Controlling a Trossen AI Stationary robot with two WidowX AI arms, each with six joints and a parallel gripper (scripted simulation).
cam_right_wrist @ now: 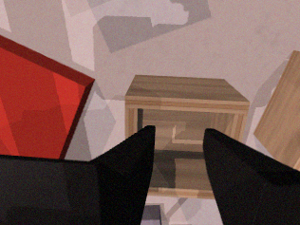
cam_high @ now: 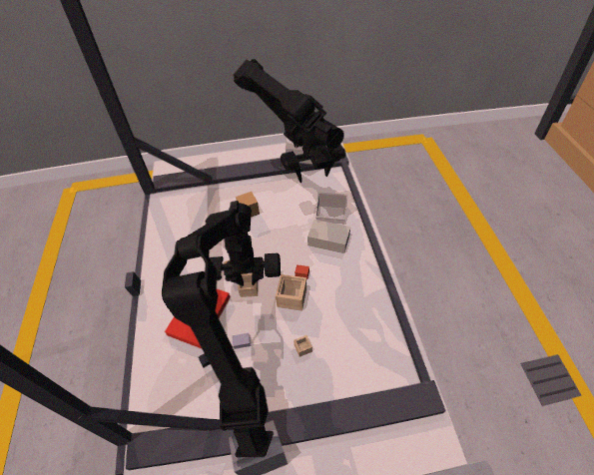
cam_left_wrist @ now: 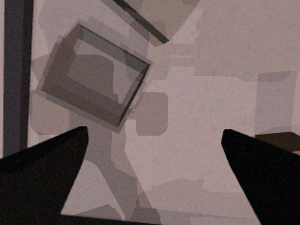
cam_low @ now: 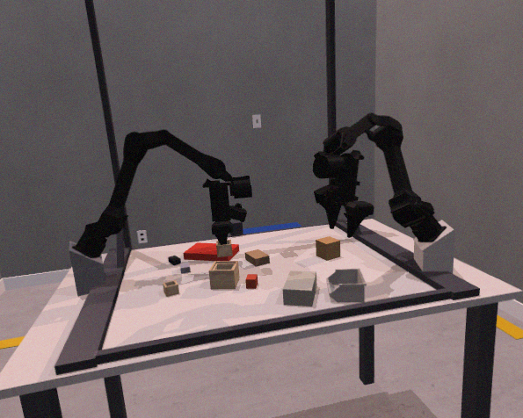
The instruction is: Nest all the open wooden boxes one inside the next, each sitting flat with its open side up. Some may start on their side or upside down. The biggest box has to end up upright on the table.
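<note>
My right hand is 14 cm short of the red cube, 10 cm above it and 9 cm to the right of it. Round my right hand: red slab (14 cm behind, 10 cm below, 7 cm to the right); then flat brown block (10 cm to the left, 10 cm below, 5 cm behind); then dark block (19 cm to the right, 10 cm below, 8 cm behind).
The grey closed block lies 6 cm ahead of my left hand, 12 cm to the right of it and 16 cm below it. From my left hand the other things lie so: red cube (2 cm behind, 26 cm to the right, 17 cm below); then grey open box (6 cm ahead, 16 cm below); then brown cube (22 cm behind, 1 cm to the right, 16 cm below).
</note>
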